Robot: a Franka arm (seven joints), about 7 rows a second.
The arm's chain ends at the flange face. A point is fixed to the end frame.
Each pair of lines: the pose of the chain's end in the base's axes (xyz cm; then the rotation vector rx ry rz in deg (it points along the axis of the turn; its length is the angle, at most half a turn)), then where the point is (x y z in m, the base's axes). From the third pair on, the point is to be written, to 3 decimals.
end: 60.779, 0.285, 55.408, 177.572, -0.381, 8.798
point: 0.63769 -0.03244 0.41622
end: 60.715, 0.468, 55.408, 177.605, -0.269, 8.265
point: 0.63626 -0.03057 0.41604
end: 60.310, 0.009, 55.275, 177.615, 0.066, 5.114
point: 0.627 -0.035 0.414
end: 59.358, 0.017, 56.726, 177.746, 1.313, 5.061
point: 0.618 -0.035 0.428
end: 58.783, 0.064, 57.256, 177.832, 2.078, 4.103
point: 0.611 -0.034 0.433
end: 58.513, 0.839, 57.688, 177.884, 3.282, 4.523
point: 0.610 -0.026 0.438
